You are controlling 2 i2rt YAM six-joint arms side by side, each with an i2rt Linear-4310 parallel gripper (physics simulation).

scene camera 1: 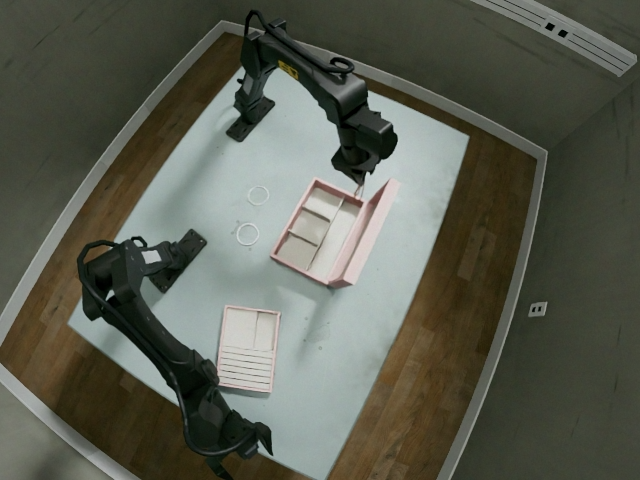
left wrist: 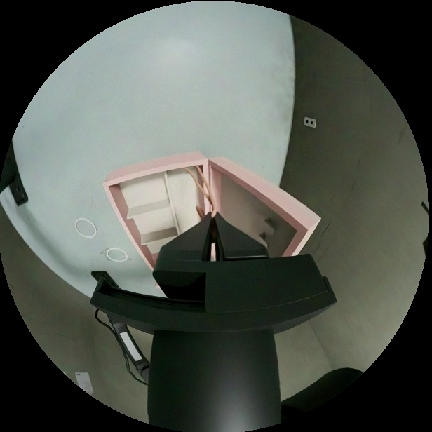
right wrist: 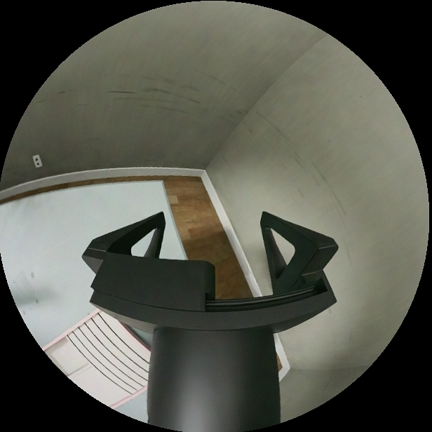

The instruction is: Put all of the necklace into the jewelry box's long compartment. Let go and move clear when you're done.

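Where they show: left gripper, between the fingertips: (scene camera 1: 361, 184); right gripper, between the fingertips: (scene camera 1: 255, 470); left arm's base, origin of its link: (scene camera 1: 251, 118); right arm's base, origin of its link: (scene camera 1: 178, 260).
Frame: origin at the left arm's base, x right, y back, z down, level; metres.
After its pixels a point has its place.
The pink jewelry box (scene camera 1: 301, 270) @[x 0.351, y -0.445, z -0.055 m] (left wrist: 150, 163) stands open, its lid (scene camera 1: 373, 227) @[x 0.212, y -0.546, z -0.221 m] (left wrist: 272, 186) raised along the long compartment (scene camera 1: 336, 232) @[x 0.197, y -0.462, z -0.006 m] (left wrist: 186, 195). My left gripper (scene camera 1: 360, 181) @[x 0.107, y -0.466, z -0.164 m] (left wrist: 212, 217) is shut on the thin copper-coloured necklace (scene camera 1: 357, 190) @[x 0.124, y -0.465, z -0.159 m] (left wrist: 205, 189), above the box's upper end in scene camera 1. In the left wrist view, strands hang from the fingertips over the long compartment, close to the lid side. Whether they touch its floor I cannot tell; part is hidden behind the fingers. My right gripper (scene camera 1: 242, 457) (right wrist: 212, 216) is open and empty, far from the box, near the table's lower edge.
A pink-rimmed tray (scene camera 1: 223, 330) @[x 0.598, y -0.355, z -0.025 m] (right wrist: 122, 325) with slots lies on the table in front of the right arm. Two white rings (scene camera 1: 258, 195) (scene camera 1: 248, 234) (left wrist: 85, 227) (left wrist: 117, 255) lie left of the box. Thin dividers (scene camera 1: 316, 212) @[x 0.187, y -0.386, z -0.035 m] split the box's other side into three small compartments.
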